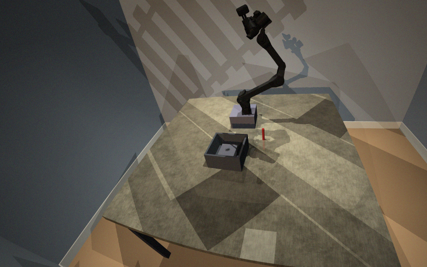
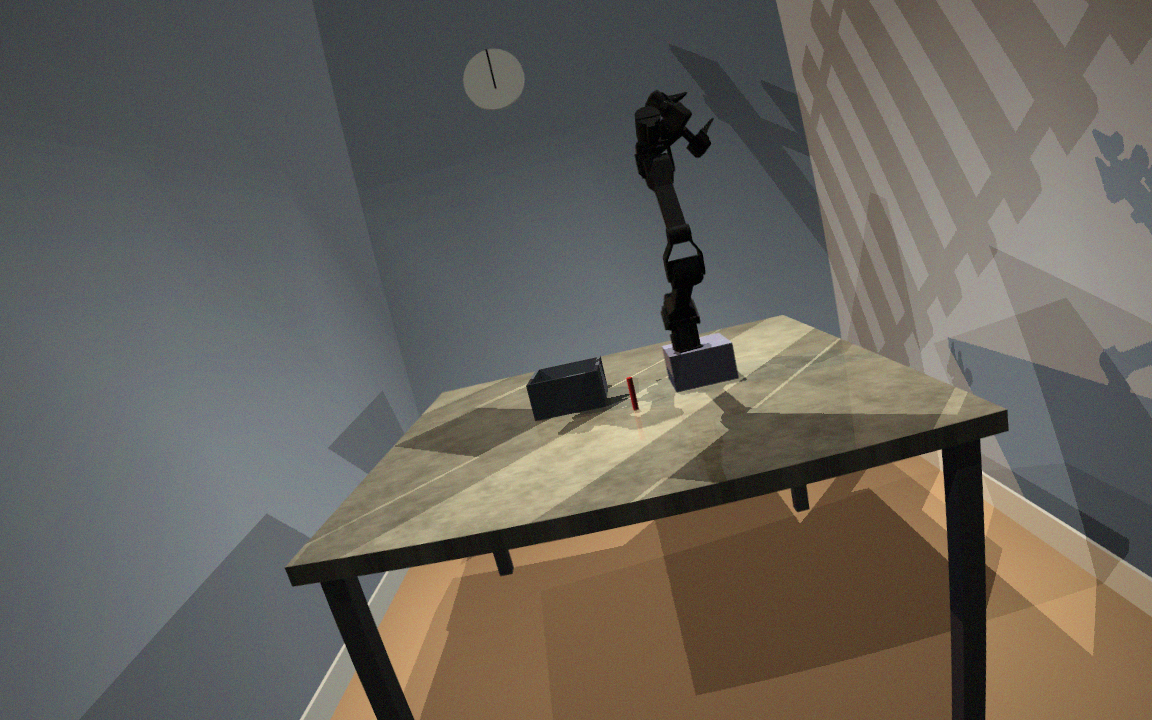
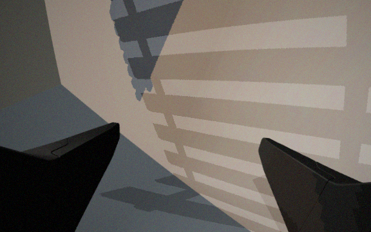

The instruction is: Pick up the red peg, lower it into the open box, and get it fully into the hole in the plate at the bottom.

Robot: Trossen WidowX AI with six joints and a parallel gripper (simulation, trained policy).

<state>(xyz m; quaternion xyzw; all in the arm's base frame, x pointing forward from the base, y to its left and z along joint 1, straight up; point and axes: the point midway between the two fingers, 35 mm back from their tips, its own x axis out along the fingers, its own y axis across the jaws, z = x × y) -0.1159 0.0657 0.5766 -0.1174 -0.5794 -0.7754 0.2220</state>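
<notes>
Right now the red peg is 65 cm below my gripper tip, 33 cm ahead of it and 3 cm to the left of it. Also, from my gripper tip: grey plate 64 cm below, 46 cm ahead, 18 cm to the right; dark box 66 cm below, 46 cm ahead, 18 cm to the right.
</notes>
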